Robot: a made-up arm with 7 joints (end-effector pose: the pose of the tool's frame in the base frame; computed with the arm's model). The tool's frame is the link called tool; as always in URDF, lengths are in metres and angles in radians.
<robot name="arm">
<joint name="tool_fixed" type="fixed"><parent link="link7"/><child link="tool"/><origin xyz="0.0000 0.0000 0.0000"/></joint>
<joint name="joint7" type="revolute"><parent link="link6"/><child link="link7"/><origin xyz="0.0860 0.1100 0.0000" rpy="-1.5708 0.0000 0.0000"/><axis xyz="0 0 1"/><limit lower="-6.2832" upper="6.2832" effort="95" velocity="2"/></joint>
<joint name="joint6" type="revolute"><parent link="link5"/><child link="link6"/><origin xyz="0.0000 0.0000 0.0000" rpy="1.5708 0.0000 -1.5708"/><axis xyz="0 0 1"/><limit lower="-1.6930" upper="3.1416" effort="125" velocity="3"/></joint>
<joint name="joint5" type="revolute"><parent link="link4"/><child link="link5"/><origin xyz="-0.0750 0.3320 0.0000" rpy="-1.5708 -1.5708 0.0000"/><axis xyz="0 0 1"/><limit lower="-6.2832" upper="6.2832" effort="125" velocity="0.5"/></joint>
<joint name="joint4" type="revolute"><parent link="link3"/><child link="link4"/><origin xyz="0.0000 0.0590 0.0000" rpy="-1.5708 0.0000 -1.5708"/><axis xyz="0 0 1"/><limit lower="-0.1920" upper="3.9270" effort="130" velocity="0.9"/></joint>
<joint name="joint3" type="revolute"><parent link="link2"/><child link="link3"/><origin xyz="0.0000 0.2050 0.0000" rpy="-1.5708 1.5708 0.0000"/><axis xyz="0 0 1"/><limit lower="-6.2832" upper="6.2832" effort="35" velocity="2.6"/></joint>
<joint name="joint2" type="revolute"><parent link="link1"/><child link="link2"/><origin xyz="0.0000 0.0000 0.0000" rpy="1.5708 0.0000 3.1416"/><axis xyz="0 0 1"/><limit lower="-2.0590" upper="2.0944" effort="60" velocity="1.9"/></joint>
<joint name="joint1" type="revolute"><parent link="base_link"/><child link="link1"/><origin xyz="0.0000 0.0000 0.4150"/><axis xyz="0 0 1"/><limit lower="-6.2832" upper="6.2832" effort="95" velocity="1.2"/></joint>
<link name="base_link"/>
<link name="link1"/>
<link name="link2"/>
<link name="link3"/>
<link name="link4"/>
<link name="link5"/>
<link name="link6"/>
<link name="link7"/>
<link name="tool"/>
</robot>
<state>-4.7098 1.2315 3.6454 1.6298 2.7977 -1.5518 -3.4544</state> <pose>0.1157 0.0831 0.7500 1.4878 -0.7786 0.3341</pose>
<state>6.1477 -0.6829 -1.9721 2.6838 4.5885 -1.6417 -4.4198</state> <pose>-0.2579 -0.1063 0.7942 1.2621 -0.1242 1.7497</pose>
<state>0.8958 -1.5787 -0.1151 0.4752 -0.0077 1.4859 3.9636</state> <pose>0.1371 0.1277 0.6449 -0.0546 2.7636 0.7077</pose>
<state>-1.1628 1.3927 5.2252 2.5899 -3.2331 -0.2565 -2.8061</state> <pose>-0.0294 -0.6203 0.3710 1.5508 -0.8924 0.3116</pose>
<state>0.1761 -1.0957 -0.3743 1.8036 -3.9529 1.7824 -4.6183</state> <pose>-0.2010 -0.0997 0.9862 -1.2987 -0.5112 0.7180</pose>
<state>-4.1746 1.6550 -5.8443 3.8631 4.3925 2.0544 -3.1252</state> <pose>-0.0113 0.4696 0.5661 -0.9768 1.8281 -0.7911</pose>
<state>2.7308 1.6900 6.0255 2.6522 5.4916 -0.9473 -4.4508</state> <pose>-0.5461 0.1498 0.2642 -0.6094 -1.5630 0.9639</pose>
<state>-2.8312 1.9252 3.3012 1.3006 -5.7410 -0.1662 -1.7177</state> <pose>-0.4011 -0.0981 0.8120 -0.2672 -0.1280 2.2290</pose>
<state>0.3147 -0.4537 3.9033 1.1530 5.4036 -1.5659 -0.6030</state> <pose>-0.1689 -0.3689 0.5456 0.8593 -0.0448 0.8223</pose>
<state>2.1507 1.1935 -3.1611 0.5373 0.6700 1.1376 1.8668</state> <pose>0.1802 -0.2141 0.6434 -0.1939 2.2523 -0.2746</pose>
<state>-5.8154 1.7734 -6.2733 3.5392 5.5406 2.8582 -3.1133</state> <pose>0.4239 0.1280 0.3554 -0.1608 -2.0969 0.9446</pose>
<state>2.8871 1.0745 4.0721 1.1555 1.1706 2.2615 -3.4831</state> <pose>0.0694 0.3659 0.5610 1.4361 -2.2742 -0.3385</pose>
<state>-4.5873 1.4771 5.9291 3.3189 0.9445 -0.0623 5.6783</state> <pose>-0.0542 0.5918 0.6338 -0.8773 -1.0388 -1.2265</pose>
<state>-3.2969 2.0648 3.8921 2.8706 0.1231 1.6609 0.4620</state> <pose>-0.5535 0.2409 0.2621 0.2067 1.2017 2.8509</pose>
